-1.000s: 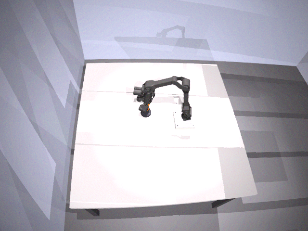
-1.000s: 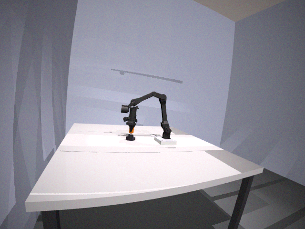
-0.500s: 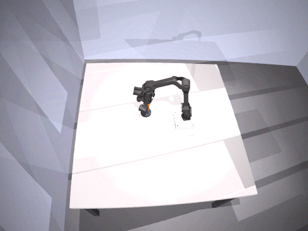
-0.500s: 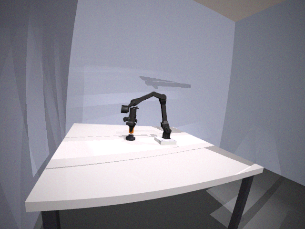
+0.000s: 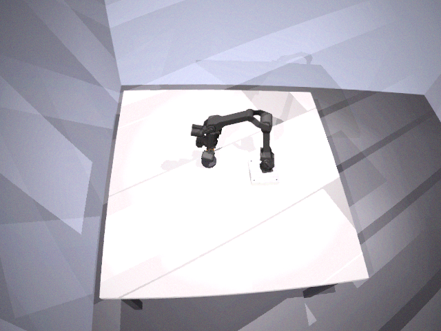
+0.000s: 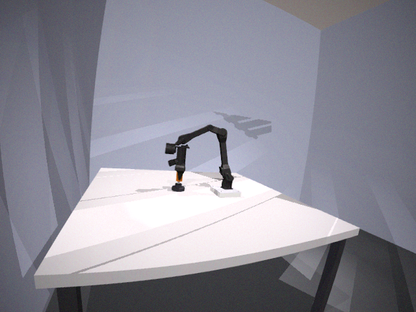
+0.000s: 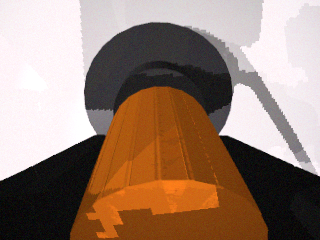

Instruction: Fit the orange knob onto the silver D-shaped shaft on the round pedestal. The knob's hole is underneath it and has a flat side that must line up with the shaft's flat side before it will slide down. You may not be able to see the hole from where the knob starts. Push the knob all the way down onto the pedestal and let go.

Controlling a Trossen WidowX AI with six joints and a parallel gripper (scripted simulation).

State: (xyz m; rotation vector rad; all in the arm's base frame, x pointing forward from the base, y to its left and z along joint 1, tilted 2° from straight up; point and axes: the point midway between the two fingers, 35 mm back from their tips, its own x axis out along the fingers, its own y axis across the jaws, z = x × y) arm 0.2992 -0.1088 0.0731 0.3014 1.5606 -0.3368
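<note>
Right now the orange knob is 3 cm above my gripper tip. From my gripper tip the other things lie so: pedestal: 4 cm below.
</note>
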